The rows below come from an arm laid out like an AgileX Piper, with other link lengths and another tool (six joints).
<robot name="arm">
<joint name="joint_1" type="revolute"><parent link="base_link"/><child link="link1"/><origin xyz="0 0 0.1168" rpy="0 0 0"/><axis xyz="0 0 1"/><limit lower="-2.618" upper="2.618"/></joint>
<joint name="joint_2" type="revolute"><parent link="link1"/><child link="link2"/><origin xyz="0 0 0" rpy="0 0 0"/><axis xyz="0 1 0"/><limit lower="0" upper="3.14"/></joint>
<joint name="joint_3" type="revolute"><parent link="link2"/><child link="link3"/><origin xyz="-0.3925 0 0.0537" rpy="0 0 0"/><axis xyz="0 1 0"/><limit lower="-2.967" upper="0"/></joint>
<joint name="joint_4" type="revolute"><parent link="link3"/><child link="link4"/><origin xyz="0.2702 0 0.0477" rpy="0 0 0"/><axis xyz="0.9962 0 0.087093"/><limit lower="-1.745" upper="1.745"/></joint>
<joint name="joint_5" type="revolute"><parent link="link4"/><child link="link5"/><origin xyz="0 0 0" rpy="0 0 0"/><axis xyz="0 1 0"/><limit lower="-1.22" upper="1.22"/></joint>
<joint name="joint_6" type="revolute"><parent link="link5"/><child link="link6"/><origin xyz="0.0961 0 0.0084" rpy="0 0 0"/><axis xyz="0.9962 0 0.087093"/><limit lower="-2.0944" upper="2.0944"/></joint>
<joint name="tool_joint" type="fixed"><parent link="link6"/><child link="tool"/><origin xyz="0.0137 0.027 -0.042" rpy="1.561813 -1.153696 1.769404"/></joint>
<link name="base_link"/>
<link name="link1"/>
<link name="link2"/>
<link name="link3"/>
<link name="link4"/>
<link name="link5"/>
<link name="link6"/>
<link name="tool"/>
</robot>
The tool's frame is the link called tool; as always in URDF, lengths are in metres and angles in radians.
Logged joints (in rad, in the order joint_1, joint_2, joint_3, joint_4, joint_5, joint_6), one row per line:
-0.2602 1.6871 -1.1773 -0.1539 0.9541 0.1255
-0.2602 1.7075 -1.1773 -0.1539 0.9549 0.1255
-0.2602 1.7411 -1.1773 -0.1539 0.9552 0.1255
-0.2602 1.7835 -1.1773 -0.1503 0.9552 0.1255
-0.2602 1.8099 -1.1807 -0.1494 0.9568 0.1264
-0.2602 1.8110 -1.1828 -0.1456 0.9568 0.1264
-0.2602 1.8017 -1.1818 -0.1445 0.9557 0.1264
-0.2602 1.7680 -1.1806 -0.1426 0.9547 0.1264
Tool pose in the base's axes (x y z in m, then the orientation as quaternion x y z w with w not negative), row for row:
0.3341 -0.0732 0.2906 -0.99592 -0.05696 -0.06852 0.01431
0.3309 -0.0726 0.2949 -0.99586 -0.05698 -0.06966 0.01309
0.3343 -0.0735 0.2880 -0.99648 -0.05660 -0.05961 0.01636
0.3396 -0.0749 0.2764 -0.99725 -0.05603 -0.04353 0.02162
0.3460 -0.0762 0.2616 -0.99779 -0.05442 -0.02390 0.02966
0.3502 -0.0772 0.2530 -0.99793 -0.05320 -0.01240 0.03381
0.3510 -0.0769 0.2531 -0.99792 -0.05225 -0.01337 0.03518
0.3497 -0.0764 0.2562 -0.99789 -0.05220 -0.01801 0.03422
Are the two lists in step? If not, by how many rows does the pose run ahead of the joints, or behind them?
The pose runs 1 row behind the joints: the pose in row i belongs to the joints in row i - 1.
